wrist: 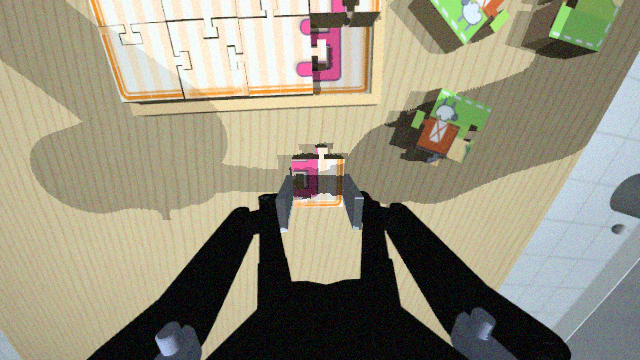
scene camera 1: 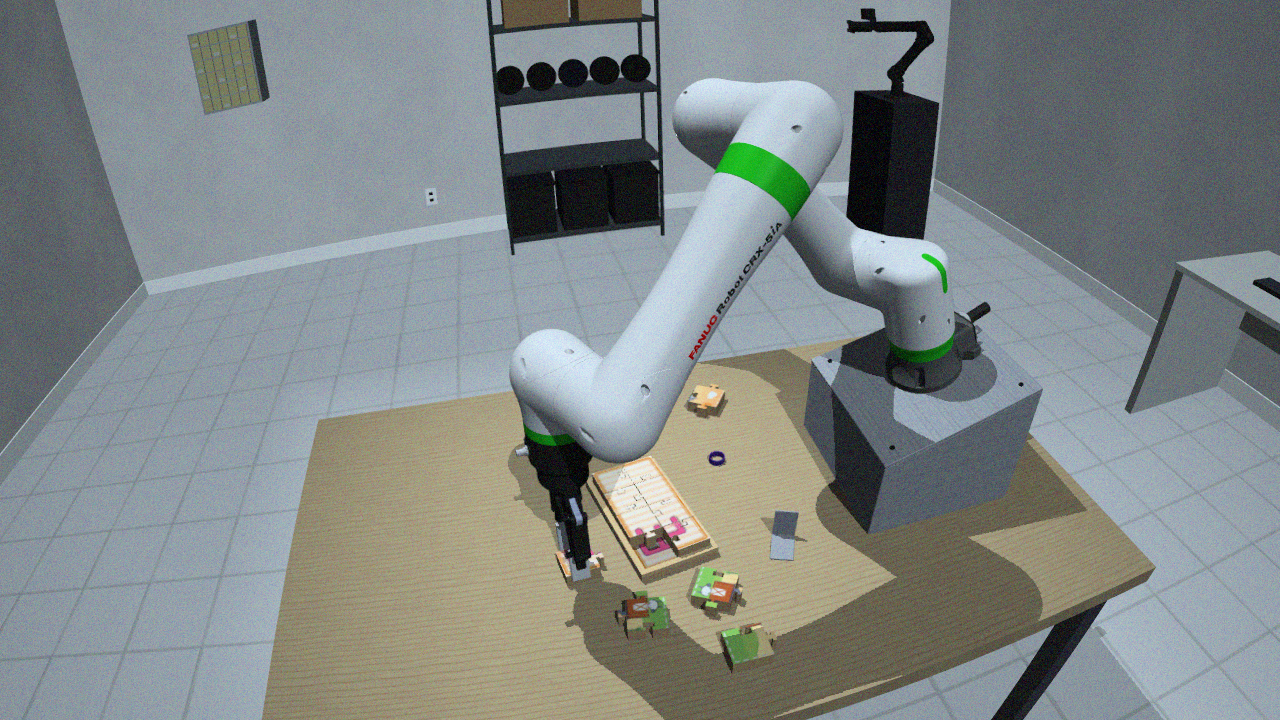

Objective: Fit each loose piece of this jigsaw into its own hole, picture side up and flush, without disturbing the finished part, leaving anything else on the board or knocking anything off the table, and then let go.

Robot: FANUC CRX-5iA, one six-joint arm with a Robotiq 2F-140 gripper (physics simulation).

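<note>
My gripper (scene camera 1: 578, 569) (wrist: 318, 186) is shut on a pink-and-white striped piece (scene camera 1: 563, 565) (wrist: 306, 167), picture side up, low over the table beside the board's long side. Any gap beneath it is too small to tell. The jigsaw board (scene camera 1: 682, 563) (wrist: 260, 104) has a wooden rim. Its striped finished part (scene camera 1: 629, 494) (wrist: 210, 67) lies flat. A sunken corner area (scene camera 1: 660, 548) (wrist: 354, 60) at its near end shows pink and white print; the wrist view cuts off the board's far side.
Green-and-brown pieces (scene camera 1: 642, 612) (scene camera 1: 716, 589) (scene camera 1: 745, 645) (wrist: 442, 131) (wrist: 462, 17) (wrist: 587, 30) lie off the board's near end. An orange-topped piece (scene camera 1: 707, 399) lies farther back. A dark blue ring (scene camera 1: 716, 464) and a grey bracket (scene camera 1: 782, 545) lie between board and robot base (scene camera 1: 930, 483).
</note>
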